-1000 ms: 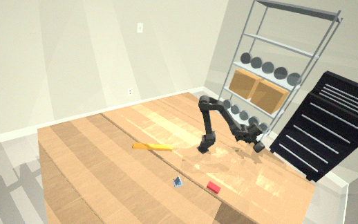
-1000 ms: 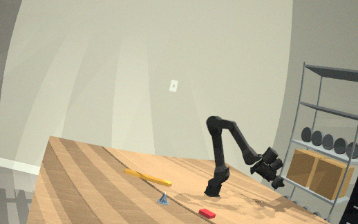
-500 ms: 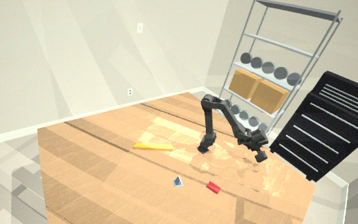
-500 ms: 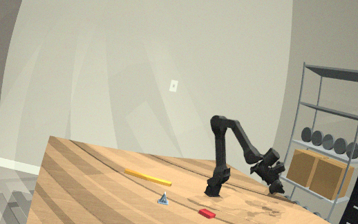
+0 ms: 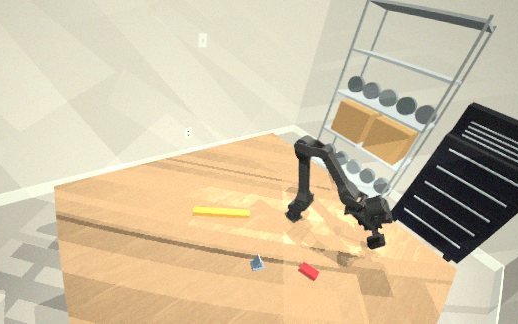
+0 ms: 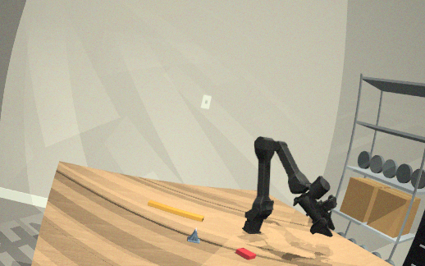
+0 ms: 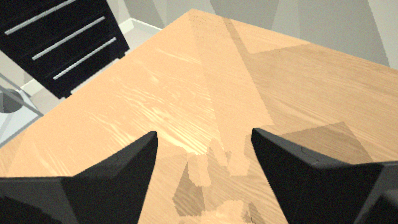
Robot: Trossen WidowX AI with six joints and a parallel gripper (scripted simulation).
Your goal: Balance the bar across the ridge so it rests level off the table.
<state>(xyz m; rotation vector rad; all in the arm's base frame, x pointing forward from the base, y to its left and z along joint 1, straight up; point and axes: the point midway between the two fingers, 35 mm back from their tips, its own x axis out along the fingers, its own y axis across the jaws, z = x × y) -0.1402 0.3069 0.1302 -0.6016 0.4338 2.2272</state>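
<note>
Right now the yellow bar is 440 mm ahead of my gripper tip, 500 mm to the right of it and 100 mm below it. Also, from my gripper tip: red block: 310 mm ahead, 100 mm to the right, 100 mm below.
</note>
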